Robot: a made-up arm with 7 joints. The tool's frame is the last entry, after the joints.
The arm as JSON. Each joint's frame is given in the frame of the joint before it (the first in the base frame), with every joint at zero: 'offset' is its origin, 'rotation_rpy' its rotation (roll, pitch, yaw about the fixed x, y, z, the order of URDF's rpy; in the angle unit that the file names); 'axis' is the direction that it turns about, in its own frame. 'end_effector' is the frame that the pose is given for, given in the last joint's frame.
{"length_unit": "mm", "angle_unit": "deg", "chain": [
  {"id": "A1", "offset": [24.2, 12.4, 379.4], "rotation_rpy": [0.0, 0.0, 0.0], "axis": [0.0, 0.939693, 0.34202]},
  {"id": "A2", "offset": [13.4, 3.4, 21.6], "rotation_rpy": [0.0, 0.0, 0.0], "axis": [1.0, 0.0, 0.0]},
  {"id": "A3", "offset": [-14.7, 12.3, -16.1], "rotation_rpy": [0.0, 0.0, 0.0], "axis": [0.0, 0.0, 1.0]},
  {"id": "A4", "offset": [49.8, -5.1, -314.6], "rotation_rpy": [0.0, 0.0, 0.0], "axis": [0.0, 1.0, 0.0]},
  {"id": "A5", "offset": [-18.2, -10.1, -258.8], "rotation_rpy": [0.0, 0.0, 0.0], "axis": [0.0, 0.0, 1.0]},
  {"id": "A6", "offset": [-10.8, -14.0, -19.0], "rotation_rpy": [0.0, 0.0, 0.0], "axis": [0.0, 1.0, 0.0]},
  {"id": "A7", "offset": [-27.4, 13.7, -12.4], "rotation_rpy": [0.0, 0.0, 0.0], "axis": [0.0, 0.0, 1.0]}
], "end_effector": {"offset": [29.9, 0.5, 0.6], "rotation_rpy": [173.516, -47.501, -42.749]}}
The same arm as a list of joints. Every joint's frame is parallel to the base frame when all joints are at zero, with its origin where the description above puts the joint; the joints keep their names.
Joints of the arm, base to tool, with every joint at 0 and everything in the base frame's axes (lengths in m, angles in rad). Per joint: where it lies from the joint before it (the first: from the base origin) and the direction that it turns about. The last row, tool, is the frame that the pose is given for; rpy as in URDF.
A1: offset 0.0242 0.0124 0.3794 axis 0 0.9397 0.342
A2: offset 0.0134 0.0034 0.0216 axis 1 0 0
A3: offset -0.0147 0.0123 -0.0161 axis 0 0 1
A4: offset 0.0498 -0.0051 -0.3146 axis 0 1 0
A5: offset -0.0182 -0.0101 -0.2588 axis 0 0 1
A6: offset -0.0108 -0.014 -0.019 axis 0 1 0
A7: offset -0.0274 0.0137 -0.0124 axis 0 0 1
tool: offset 0.0299 0.0005 0.0006 rpy 3.0284 -0.829 -0.7461

